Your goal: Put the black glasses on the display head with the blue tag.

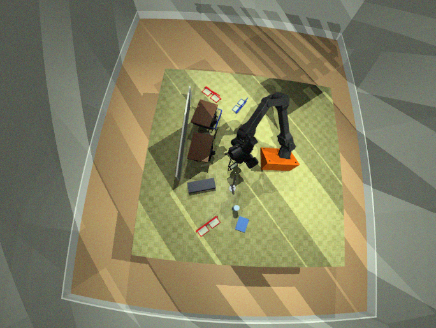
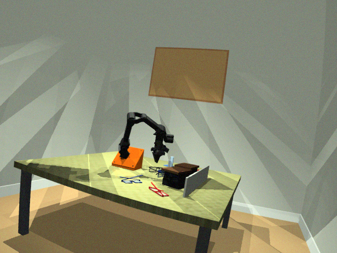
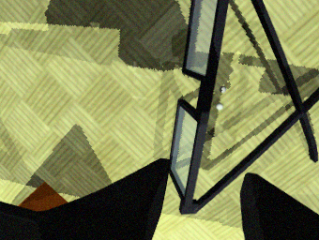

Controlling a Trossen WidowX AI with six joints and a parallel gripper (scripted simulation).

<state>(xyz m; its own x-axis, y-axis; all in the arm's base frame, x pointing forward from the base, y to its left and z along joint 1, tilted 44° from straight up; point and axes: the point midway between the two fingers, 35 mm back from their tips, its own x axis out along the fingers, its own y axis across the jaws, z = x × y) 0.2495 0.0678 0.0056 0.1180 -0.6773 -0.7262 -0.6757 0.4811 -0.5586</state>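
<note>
Now: gripper tip 180 mm to the right of the white post, 50 mm above it and 20 mm short of it. Also, from my gripper tip: black case 210 mm ahead, 200 mm to the left, 60 mm below; then white panel 370 mm ahead, 110 mm to the right, 20 mm below; then blue card 380 mm to the left, 70 mm below, 60 mm behind.
</note>
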